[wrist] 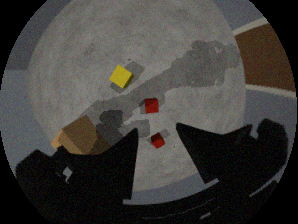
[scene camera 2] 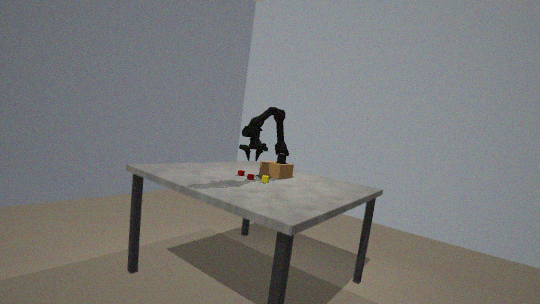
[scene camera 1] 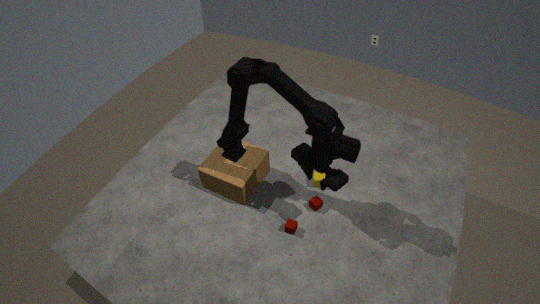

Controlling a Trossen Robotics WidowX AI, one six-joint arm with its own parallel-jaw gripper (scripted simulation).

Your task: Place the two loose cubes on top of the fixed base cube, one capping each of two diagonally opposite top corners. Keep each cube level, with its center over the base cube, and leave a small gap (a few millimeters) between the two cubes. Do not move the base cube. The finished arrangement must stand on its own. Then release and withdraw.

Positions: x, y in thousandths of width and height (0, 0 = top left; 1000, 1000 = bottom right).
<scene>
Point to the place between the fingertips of the gripper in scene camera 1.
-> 586, 607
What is the gripper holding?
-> Nothing.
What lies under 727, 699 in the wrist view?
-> The gripper.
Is the gripper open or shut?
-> Open.
</scene>
